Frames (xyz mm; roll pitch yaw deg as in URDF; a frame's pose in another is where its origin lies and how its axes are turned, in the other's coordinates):
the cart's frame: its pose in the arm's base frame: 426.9 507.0 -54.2 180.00 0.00 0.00
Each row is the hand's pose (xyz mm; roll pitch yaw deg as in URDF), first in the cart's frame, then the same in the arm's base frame.
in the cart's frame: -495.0 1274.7 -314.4 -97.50 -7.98 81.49
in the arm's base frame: -68.1 -767.7 260.2 82.50 7.98 -81.49
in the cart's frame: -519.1 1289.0 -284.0 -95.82 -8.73 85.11
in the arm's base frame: -92.2 -782.0 229.8 84.18 8.73 -85.11
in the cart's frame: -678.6 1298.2 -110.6 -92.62 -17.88 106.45
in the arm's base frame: -251.7 -791.2 56.4 87.38 17.88 -106.45
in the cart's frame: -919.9 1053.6 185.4 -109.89 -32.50 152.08
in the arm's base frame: -493.0 -546.6 -239.6 70.11 32.50 -152.08
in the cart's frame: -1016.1 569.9 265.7 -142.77 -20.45 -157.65
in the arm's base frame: -589.2 -62.9 -319.9 37.23 20.45 157.65
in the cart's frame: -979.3 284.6 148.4 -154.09 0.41 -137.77
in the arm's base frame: -552.4 222.4 -202.6 25.91 -0.41 137.77
